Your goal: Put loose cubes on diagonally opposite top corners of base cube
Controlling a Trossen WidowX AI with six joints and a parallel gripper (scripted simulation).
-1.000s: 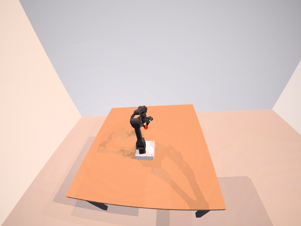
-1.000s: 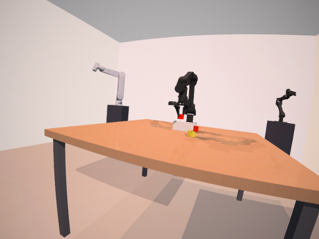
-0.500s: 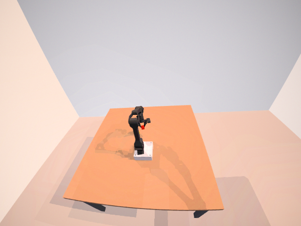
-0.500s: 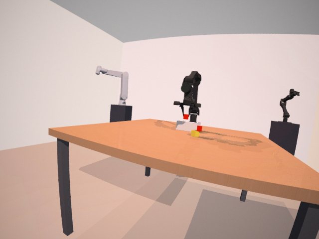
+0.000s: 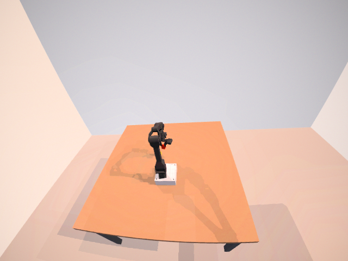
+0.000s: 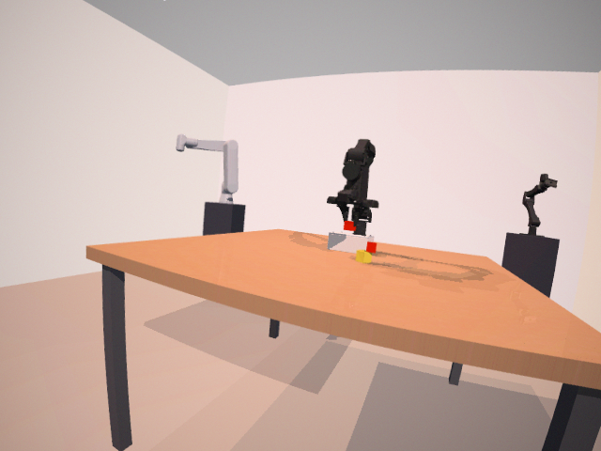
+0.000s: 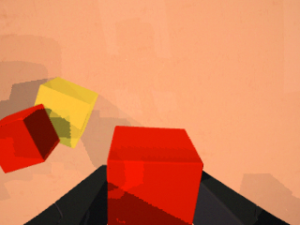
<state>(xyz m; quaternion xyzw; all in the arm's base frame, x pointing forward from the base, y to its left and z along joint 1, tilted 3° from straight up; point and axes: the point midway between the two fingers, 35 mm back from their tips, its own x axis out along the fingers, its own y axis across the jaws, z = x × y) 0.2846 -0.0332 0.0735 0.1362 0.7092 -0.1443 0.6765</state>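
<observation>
The red cube lies 20 mm ahead of my gripper tip, 90 mm to the left of it and 70 mm below it. Round my gripper tip: yellow cube 20 mm ahead, 60 mm to the left, 100 mm below.
</observation>
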